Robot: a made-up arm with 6 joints. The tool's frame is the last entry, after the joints. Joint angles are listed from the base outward.
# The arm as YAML. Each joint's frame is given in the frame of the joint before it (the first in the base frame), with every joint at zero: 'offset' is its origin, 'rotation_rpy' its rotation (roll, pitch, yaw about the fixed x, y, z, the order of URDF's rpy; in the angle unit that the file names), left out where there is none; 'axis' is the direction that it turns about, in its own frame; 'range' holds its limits. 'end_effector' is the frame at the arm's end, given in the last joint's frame.
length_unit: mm
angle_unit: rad
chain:
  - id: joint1
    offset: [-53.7, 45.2, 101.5]
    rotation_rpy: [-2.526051, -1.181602, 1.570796]
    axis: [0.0, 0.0, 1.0]
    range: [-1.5, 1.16]
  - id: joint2
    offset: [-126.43, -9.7, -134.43]
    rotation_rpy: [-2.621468, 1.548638, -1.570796]
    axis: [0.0, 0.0, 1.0]
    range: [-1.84, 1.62]
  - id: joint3
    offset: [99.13, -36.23, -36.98]
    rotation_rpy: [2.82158, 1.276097, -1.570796]
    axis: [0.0, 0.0, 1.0]
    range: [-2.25, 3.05]
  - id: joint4
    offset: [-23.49, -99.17, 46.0]
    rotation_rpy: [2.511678, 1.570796, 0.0]
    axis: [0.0, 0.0, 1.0]
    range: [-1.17, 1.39]
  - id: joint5
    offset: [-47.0, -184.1, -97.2]
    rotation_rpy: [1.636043, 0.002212, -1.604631]
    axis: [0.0, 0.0, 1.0]
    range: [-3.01, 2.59]
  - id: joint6
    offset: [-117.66, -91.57, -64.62]
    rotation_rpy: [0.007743, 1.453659, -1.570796]
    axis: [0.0, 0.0, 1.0]
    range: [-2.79, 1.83]
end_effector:
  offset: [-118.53, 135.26, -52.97]
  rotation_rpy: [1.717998, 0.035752, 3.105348]
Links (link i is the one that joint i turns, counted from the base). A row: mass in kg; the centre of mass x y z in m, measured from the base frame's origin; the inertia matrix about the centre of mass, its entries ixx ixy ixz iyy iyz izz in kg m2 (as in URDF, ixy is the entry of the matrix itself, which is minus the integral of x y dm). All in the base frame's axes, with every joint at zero. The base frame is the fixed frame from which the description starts. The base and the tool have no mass.
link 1: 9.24; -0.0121 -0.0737 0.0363; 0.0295 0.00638 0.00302 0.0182 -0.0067 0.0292
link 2: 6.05; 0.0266 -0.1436 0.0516; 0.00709 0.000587 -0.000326 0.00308 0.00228 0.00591
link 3: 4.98; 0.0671 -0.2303 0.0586; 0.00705 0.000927 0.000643 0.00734 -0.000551 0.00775
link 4: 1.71; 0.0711 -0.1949 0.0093; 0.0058 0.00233 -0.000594 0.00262 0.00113 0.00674
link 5: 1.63; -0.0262 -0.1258 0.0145; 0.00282 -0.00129 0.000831 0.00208 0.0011 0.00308
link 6: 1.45; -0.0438 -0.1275 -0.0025; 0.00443 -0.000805 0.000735 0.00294 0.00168 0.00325
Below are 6 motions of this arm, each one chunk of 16 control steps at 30 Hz.
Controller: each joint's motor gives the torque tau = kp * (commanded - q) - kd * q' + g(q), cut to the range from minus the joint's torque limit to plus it. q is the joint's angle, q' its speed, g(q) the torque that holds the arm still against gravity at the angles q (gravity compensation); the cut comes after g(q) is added. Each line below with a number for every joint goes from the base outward.
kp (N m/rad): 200 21 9.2 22 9.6 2.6
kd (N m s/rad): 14 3.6 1 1.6 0.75 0.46
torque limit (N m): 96 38 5.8 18 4.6 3.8
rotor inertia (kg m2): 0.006 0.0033 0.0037 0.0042 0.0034 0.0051
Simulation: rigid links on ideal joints. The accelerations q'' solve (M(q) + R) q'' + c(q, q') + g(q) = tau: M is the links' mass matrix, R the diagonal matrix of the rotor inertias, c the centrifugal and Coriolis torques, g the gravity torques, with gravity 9.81 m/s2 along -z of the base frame. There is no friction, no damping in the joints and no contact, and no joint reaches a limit. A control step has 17 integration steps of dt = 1/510 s. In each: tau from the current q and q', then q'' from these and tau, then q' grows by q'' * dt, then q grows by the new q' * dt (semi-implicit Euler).
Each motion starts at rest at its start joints. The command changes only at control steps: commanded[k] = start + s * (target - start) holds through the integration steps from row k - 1 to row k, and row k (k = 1, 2, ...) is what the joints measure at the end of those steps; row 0 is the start. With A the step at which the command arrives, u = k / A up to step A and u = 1 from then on. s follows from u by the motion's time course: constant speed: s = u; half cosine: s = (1 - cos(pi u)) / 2; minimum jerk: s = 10 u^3 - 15 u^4 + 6 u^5; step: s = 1 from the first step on.
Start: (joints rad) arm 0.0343 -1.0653 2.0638 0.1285 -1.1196 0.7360
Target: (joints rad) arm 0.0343 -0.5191 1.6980 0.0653 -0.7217 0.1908
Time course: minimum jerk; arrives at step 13
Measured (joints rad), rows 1 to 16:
1: 0.0343 -1.0652 2.0638 0.1286 -1.1194 0.7360
2: 0.0344 -1.0640 2.0633 0.1290 -1.1178 0.7356
3: 0.0348 -1.0603 2.0611 0.1301 -1.1123 0.7339
4: 0.0354 -1.0519 2.0553 0.1315 -1.1001 0.7291
5: 0.0362 -1.0369 2.0437 0.1324 -1.0789 0.7187
6: 0.0372 -1.0136 2.0246 0.1318 -1.0476 0.7002
7: 0.0381 -0.9812 1.9969 0.1287 -1.0070 0.6717
8: 0.0389 -0.9401 1.9609 0.1222 -0.9593 0.6323
9: 0.0394 -0.8916 1.9184 0.1124 -0.9077 0.5831
10: 0.0393 -0.8383 1.8719 0.1000 -0.8564 0.5268
11: 0.0384 -0.7836 1.8250 0.0863 -0.8098 0.4680
12: 0.0368 -0.7310 1.7814 0.0730 -0.7714 0.4114
13: 0.0347 -0.6833 1.7440 0.0616 -0.7435 0.3614
14: 0.0326 -0.6423 1.7147 0.0534 -0.7257 0.3201
15: 0.0310 -0.6085 1.6936 0.0485 -0.7159 0.2878
16: 0.0300 -0.5817 1.6800 0.0466 -0.7117 0.2634

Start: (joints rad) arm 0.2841 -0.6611 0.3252 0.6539 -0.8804 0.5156
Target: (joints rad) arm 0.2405 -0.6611 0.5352 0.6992 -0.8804 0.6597
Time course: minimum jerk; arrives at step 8
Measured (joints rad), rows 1 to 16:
1: 0.2839 -0.6612 0.3255 0.6540 -0.8803 0.5157
2: 0.2827 -0.6615 0.3279 0.6550 -0.8798 0.5164
3: 0.2795 -0.6621 0.3354 0.6580 -0.8786 0.5188
4: 0.2738 -0.6630 0.3507 0.6635 -0.8769 0.5238
5: 0.2662 -0.6636 0.3747 0.6714 -0.8754 0.5323
6: 0.2580 -0.6636 0.4053 0.6803 -0.8749 0.5441
7: 0.2509 -0.6630 0.4382 0.6886 -0.8757 0.5586
8: 0.2459 -0.6620 0.4684 0.6947 -0.8779 0.5746
9: 0.2430 -0.6610 0.4930 0.6983 -0.8805 0.5909
10: 0.2415 -0.6603 0.5113 0.6997 -0.8827 0.6066
11: 0.2409 -0.6599 0.5239 0.6998 -0.8842 0.6207
12: 0.2406 -0.6599 0.5319 0.6993 -0.8848 0.6328
13: 0.2406 -0.6600 0.5366 0.6987 -0.8847 0.6426
14: 0.2405 -0.6601 0.5390 0.6982 -0.8842 0.6501
15: 0.2405 -0.6602 0.5398 0.6979 -0.8835 0.6554
16: 0.2405 -0.6604 0.5398 0.6978 -0.8828 0.6590

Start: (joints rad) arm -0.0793 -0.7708 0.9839 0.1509 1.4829 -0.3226
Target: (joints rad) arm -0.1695 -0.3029 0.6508 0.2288 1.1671 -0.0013
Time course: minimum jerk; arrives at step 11
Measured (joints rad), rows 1 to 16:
1: -0.0794 -0.7706 0.9839 0.1510 1.4825 -0.3225
2: -0.0802 -0.7693 0.9841 0.1515 1.4795 -0.3216
3: -0.0826 -0.7647 0.9840 0.1532 1.4709 -0.3187
4: -0.0876 -0.7540 0.9822 0.1572 1.4544 -0.3123
5: -0.0957 -0.7348 0.9764 0.1641 1.4291 -0.3012
6: -0.1068 -0.7058 0.9639 0.1738 1.3959 -0.2848
7: -0.1197 -0.6672 0.9425 0.1854 1.3574 -0.2631
8: -0.1333 -0.6212 0.9111 0.1971 1.3170 -0.2368
9: -0.1459 -0.5711 0.8702 0.2072 1.2783 -0.2072
10: -0.1563 -0.5210 0.8223 0.2143 1.2447 -0.1756
11: -0.1639 -0.4747 0.7712 0.2182 1.2175 -0.1435
12: -0.1687 -0.4344 0.7214 0.2196 1.1960 -0.1120
13: -0.1714 -0.4010 0.6764 0.2196 1.1791 -0.0819
14: -0.1726 -0.3744 0.6386 0.2193 1.1660 -0.0539
15: -0.1728 -0.3537 0.6091 0.2193 1.1562 -0.0290
16: -0.1725 -0.3380 0.5882 0.2199 1.1495 -0.0080

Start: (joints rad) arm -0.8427 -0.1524 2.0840 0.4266 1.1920 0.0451
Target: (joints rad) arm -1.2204 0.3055 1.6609 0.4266 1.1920 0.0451
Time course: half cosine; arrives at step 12
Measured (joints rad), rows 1 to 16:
1: -0.8439 -0.1525 2.0840 0.4265 1.1920 0.0448
2: -0.8492 -0.1522 2.0838 0.4266 1.1922 0.0433
3: -0.8617 -0.1496 2.0823 0.4280 1.1933 0.0395
4: -0.8831 -0.1427 2.0776 0.4315 1.1960 0.0323
5: -0.9137 -0.1294 2.0675 0.4367 1.2001 0.0217
6: -0.9520 -0.1088 2.0500 0.4429 1.2051 0.0083
7: -0.9958 -0.0801 2.0240 0.4485 1.2099 -0.0063
8: -1.0421 -0.0438 1.9892 0.4520 1.2139 -0.0199
9: -1.0879 -0.0010 1.9465 0.4521 1.2165 -0.0302
10: -1.1302 0.0466 1.8977 0.4482 1.2175 -0.0353
11: -1.1663 0.0965 1.8452 0.4404 1.2168 -0.0336
12: -1.1940 0.1457 1.7918 0.4296 1.2145 -0.0245
13: -1.2126 0.1910 1.7406 0.4168 1.2104 -0.0082
14: -1.2235 0.2298 1.6948 0.4035 1.2041 0.0139
15: -1.2290 0.2612 1.6568 0.3919 1.1964 0.0394
16: -1.2308 0.2854 1.6274 0.3833 1.1886 0.0653

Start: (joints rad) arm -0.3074 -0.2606 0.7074 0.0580 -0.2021 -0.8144
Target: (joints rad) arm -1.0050 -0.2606 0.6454 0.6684 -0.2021 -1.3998
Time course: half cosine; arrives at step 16
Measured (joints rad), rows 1 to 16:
1: -0.3089 -0.2615 0.7075 0.0586 -0.2025 -0.8141
2: -0.3152 -0.2646 0.7077 0.0618 -0.2037 -0.8129
3: -0.3297 -0.2700 0.7085 0.0704 -0.2053 -0.8109
4: -0.3543 -0.2766 0.7098 0.0865 -0.2064 -0.8096
5: -0.3897 -0.2830 0.7118 0.1116 -0.2064 -0.8111
6: -0.4354 -0.2880 0.7145 0.1460 -0.2046 -0.8181
7: -0.4900 -0.2905 0.7179 0.1889 -0.2010 -0.8326
8: -0.5513 -0.2904 0.7216 0.2391 -0.1956 -0.8559
9: -0.6169 -0.2876 0.7250 0.2949 -0.1891 -0.8884
10: -0.6839 -0.2825 0.7271 0.3540 -0.1822 -0.9296
11: -0.7497 -0.2758 0.7267 0.4143 -0.1761 -0.9784
12: -0.8117 -0.2681 0.7225 0.4734 -0.1719 -1.0330
13: -0.8674 -0.2601 0.7137 0.5289 -0.1703 -1.0915
14: -0.9149 -0.2523 0.6999 0.5786 -0.1721 -1.1516
15: -0.9525 -0.2448 0.6819 0.6202 -0.1773 -1.2113
16: -0.9790 -0.2379 0.6612 0.6522 -0.1854 -1.2687

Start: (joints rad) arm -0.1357 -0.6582 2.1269 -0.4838 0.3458 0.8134
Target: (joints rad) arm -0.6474 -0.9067 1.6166 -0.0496 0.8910 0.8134
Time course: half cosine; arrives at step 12
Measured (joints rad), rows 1 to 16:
1: -0.1373 -0.6594 2.1250 -0.4833 0.3464 0.8134
2: -0.1446 -0.6638 2.1170 -0.4798 0.3497 0.8138
3: -0.1616 -0.6720 2.0990 -0.4694 0.3596 0.8150
4: -0.1911 -0.6836 2.0693 -0.4493 0.3805 0.8171
5: -0.2332 -0.6978 2.0285 -0.4191 0.4157 0.8192
6: -0.2865 -0.7133 1.9789 -0.3800 0.4667 0.8204
7: -0.3478 -0.7290 1.9237 -0.3345 0.5322 0.8201
8: -0.4129 -0.7439 1.8666 -0.2852 0.6081 0.8189
9: -0.4772 -0.7577 1.8113 -0.2344 0.6883 0.8179
10: -0.5360 -0.7702 1.7614 -0.1839 0.7654 0.8184
11: -0.5850 -0.7816 1.7199 -0.1358 0.8322 0.8210
12: -0.6206 -0.7924 1.6892 -0.0924 0.8829 0.8254
13: -0.6420 -0.8040 1.6693 -0.0569 0.9149 0.8300
14: -0.6521 -0.8178 1.6574 -0.0318 0.9297 0.8327
15: -0.6551 -0.8335 1.6504 -0.0175 0.9318 0.8321
16: -0.6543 -0.8496 1.6459 -0.0122 0.9264 0.8284

